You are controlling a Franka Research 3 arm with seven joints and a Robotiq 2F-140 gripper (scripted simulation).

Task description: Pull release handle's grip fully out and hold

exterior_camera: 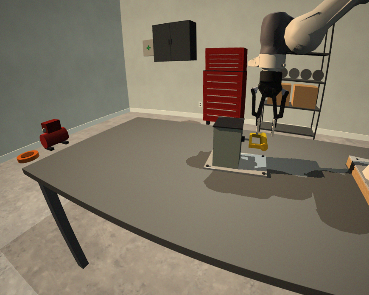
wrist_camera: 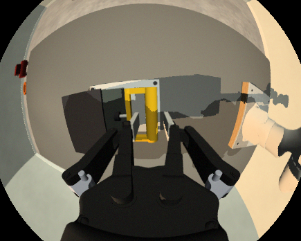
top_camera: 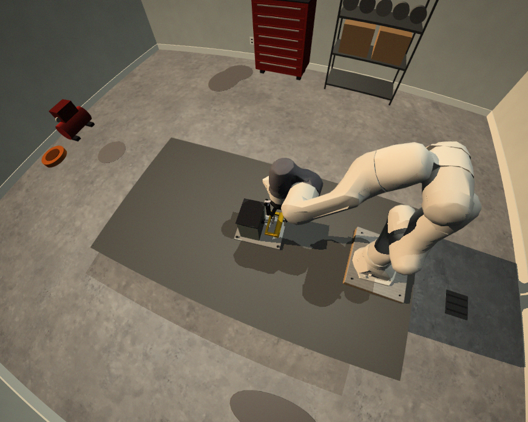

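Right now the baseplate is 9 cm ahead of my hand, 2 cm to the left of it and 16 cm below it.
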